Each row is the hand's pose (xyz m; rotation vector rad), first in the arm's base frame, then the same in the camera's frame.
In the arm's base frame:
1: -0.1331 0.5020 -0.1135 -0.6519 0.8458 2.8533
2: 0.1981 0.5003 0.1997 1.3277 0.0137 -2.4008
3: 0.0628 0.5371 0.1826 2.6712 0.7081 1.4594
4: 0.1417 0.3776 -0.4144 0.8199 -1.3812 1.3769
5: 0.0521 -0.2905 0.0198 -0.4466 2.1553 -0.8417
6: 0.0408 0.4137 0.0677 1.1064 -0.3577 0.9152
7: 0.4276 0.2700 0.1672 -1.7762 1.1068 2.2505
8: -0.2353 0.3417 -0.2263 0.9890 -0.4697 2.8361
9: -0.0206 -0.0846 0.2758 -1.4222 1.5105 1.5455
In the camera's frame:
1: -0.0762 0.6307 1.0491 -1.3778 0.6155 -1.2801
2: -0.0694 1.0355 0.8396 -1.3242 1.6769 -1.4347
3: 0.0158 0.9438 0.9050 -1.1853 -0.6835 1.0925
4: -0.5016 0.6198 1.0287 2.5780 0.5618 -0.1888
5: -0.2920 0.4870 0.2663 1.4460 -1.4601 -1.2020
6: -0.0816 0.8135 0.8557 2.4132 1.9928 -0.0447
7: -0.2983 1.0849 0.6117 -0.6919 0.8601 -1.9880
8: -0.1284 0.4266 0.9821 -2.3650 0.3726 0.0535
9: -0.0117 0.6580 0.3396 -0.3675 0.0630 -2.1526

